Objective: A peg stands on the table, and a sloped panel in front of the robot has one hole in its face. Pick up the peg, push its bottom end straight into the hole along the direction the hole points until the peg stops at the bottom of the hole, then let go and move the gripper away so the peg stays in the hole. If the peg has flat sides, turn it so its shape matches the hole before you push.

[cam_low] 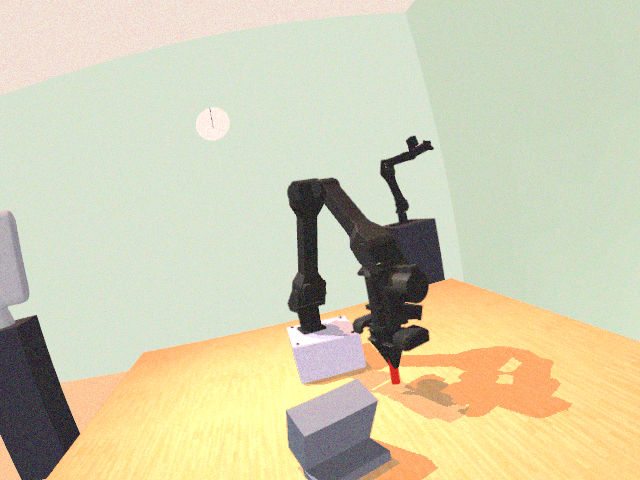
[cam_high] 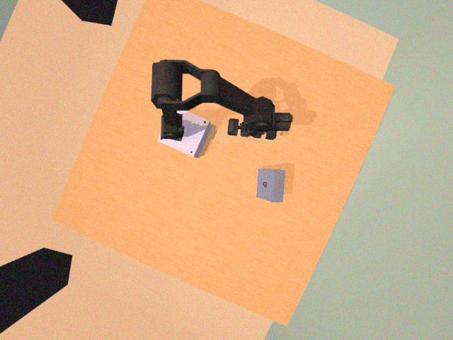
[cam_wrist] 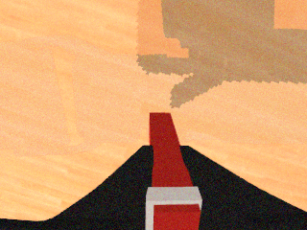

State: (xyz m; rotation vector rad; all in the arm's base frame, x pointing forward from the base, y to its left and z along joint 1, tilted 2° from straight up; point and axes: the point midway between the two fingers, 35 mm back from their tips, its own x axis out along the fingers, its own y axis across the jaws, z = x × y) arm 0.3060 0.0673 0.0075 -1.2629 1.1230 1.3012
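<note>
Now: gripper tip 130 mm short of the grey sloped panel, 200 mm to the left of it and 10 mm below it. Round my gripper tip: red square peg: 20 mm above.
</note>
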